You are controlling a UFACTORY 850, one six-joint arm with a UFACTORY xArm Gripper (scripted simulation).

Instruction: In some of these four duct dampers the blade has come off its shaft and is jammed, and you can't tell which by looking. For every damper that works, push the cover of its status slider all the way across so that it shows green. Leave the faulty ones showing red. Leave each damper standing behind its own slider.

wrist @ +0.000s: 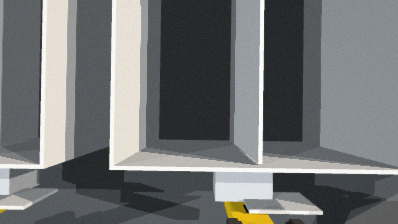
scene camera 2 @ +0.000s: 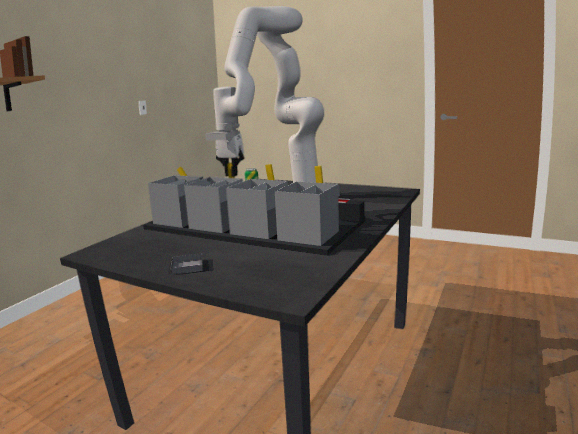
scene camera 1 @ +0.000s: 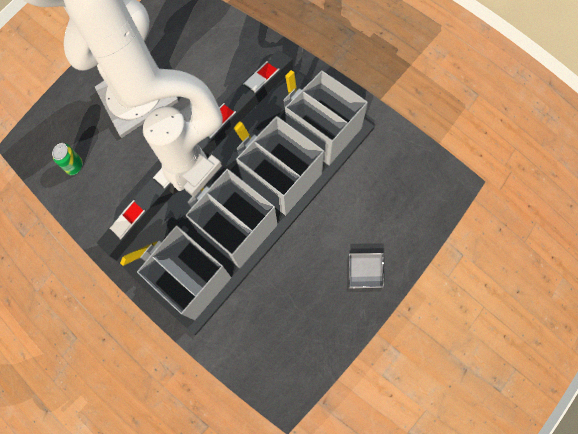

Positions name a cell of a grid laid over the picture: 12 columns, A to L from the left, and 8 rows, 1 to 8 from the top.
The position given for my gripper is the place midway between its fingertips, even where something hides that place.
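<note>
There's a small tray (scene camera 1: H5) that I can see, though it's out of frame in the wrist view, and there's my gripper (scene camera 2: E4).
</note>
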